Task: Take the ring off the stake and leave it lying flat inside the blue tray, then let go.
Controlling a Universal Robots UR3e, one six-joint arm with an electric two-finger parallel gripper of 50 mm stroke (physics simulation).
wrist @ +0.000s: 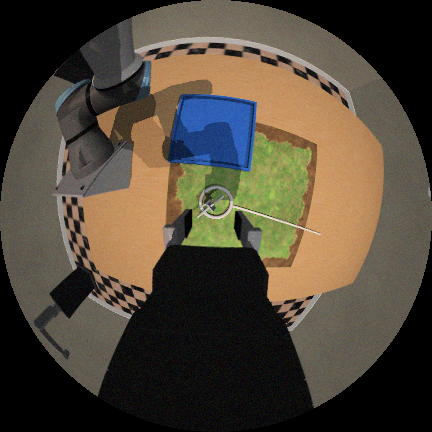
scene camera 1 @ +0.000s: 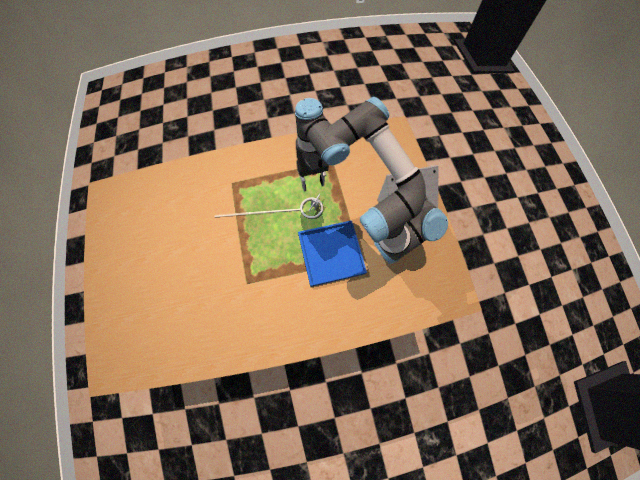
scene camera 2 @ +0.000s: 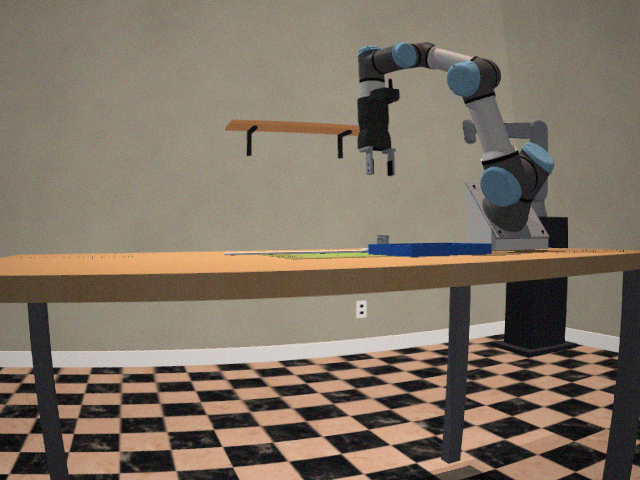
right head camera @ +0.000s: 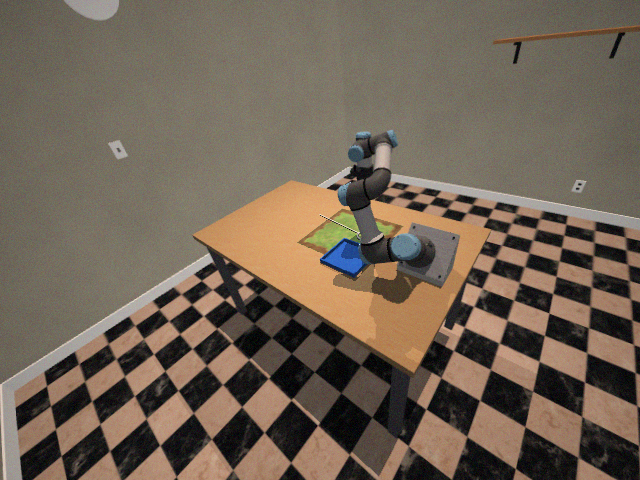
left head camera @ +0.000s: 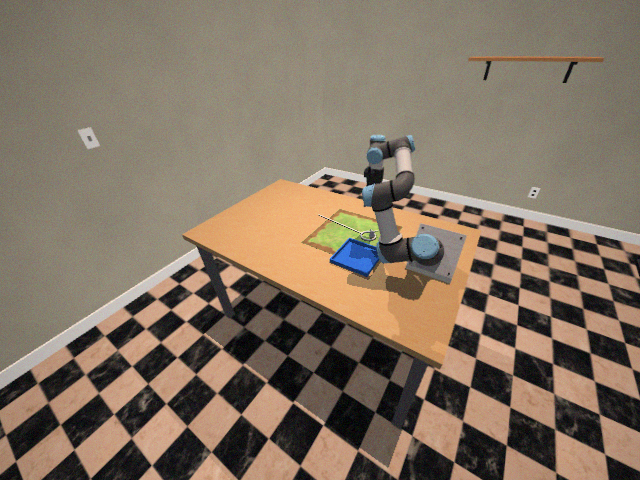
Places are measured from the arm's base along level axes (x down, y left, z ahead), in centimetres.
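Where they show: gripper, fingertip midpoint: (wrist: 212,218) (scene camera 1: 313,185) (scene camera 2: 380,175) (left head camera: 370,207); arm's base at its link origin: (wrist: 92,160) (scene camera 2: 503,213) (right head camera: 418,251).
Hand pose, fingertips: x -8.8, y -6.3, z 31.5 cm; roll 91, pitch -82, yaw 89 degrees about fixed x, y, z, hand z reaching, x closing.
Each offset is from my fingertips to the top centre of the thing. "spot": to the spot under its first point. Level surfaces: height alone.
The pale ring {dx +17.1, dy -0.9, dz +0.5 cm} (left head camera: 368,239) (scene camera 1: 311,218) (wrist: 231,202) lies low around the grey metal stake {dx +13.8, dy -1.7, dz -0.5 cm} (scene camera 1: 314,204) (scene camera 2: 382,239) (wrist: 212,203), whose thin cross-piece shows inside the ring from above. A thin pale rod {spot: dx +17.5, dy -2.5, dz +19.6 cm} (scene camera 1: 258,212) (wrist: 276,220) runs from the ring's edge across the mat; I cannot tell if they are joined. The blue tray {dx +15.8, dy +17.1, dz -3.4 cm} (left head camera: 351,259) (right head camera: 341,258) (scene camera 1: 341,266) (scene camera 2: 434,249) (wrist: 200,112) holds no object, with a shadow across its floor. My gripper (scene camera 1: 313,183) (scene camera 2: 379,167) (wrist: 212,218) is open and empty, pointing down high above the table near the stake.
The green mat with a brown border {dx +17.9 cm} (scene camera 1: 271,242) (wrist: 280,175) lies under the ring and stake, and the tray overlaps its corner. The arm's grey base plate (left head camera: 454,253) (wrist: 107,180) stands beyond the tray. A wall shelf (left head camera: 535,59) (scene camera 2: 294,126) shows behind.
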